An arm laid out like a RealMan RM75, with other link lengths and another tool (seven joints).
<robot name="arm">
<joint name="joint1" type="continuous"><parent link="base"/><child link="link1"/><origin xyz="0 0 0.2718" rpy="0 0 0"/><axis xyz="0 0 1"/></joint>
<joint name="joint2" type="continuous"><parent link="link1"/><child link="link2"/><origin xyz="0 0 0" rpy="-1.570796 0 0"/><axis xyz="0 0 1"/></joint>
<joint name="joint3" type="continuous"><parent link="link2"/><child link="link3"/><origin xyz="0 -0.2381 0" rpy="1.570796 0 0"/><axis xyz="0 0 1"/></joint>
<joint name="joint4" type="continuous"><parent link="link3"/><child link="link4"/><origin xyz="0 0 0" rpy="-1.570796 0 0"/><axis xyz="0 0 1"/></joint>
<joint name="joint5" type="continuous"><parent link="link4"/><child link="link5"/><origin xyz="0 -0.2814 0" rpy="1.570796 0 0"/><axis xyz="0 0 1"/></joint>
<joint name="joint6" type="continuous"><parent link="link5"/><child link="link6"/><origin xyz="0 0 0" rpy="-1.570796 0 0"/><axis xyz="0 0 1"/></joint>
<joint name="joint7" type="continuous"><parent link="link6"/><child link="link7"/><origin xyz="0 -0.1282 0" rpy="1.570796 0 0"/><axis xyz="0 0 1"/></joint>
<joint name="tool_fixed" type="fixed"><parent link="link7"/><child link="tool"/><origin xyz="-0.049 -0.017 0.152" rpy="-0.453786 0 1.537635"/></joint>
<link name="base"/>
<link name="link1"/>
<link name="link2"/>
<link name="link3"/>
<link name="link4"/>
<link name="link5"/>
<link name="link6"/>
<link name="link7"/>
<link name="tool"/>
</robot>
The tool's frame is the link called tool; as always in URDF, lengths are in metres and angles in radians. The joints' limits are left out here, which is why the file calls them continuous.
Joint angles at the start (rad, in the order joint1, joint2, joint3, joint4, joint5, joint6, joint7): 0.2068, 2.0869, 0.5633, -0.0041, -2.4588, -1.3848, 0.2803
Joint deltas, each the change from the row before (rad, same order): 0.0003, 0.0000, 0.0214, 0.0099, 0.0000, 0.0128, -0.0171; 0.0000, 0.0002, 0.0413, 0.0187, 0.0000, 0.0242, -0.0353; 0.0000, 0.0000, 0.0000, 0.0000, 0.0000, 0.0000, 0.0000; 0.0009, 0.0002, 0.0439, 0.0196, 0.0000, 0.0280, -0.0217; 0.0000, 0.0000, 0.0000, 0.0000, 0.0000, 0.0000, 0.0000; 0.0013, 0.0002, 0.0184, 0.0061, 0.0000, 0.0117, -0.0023; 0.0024, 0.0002, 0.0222, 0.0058, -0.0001, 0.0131, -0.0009; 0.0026, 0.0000, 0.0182, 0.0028, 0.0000, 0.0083, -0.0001; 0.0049, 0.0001, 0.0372, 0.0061, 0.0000, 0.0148, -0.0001; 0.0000, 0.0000, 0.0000, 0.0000, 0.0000, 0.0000, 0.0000; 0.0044, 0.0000, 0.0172, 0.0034, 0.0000, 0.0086, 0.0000; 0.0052, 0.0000, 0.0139, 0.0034, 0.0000, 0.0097, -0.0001; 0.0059, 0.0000, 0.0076, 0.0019, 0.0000, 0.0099, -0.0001; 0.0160, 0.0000, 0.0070, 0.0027, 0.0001, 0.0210, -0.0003
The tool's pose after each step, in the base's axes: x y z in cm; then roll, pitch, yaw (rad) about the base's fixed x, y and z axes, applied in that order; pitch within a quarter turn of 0, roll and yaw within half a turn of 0. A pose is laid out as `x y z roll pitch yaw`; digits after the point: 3 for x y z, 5 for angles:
36.686 36.307 -4.114 1.63578 0.78492 -2.57549
37.022 36.875 -3.731 1.60922 0.81732 -2.61389
37.022 36.875 -3.731 1.60922 0.81732 -2.61389
37.483 37.535 -3.291 1.57358 0.83655 -2.66725
37.483 37.535 -3.291 1.57358 0.83655 -2.66725
37.739 37.824 -3.067 1.55647 0.83917 -2.69353
38.053 38.177 -2.760 1.53523 0.84102 -2.72533
38.304 38.454 -2.441 1.51675 0.84277 -2.75084
38.769 38.982 -1.760 1.47659 0.84433 -2.80314
38.769 38.982 -1.760 1.47659 0.84433 -2.80314
38.926 39.314 -1.470 1.45900 0.84412 -2.82556
39.031 39.660 -1.282 1.44666 0.84345 -2.84250
39.075 39.979 -1.247 1.44363 0.84322 -2.84976
38.939 40.725 -1.396 1.44982 0.84314 -2.84857

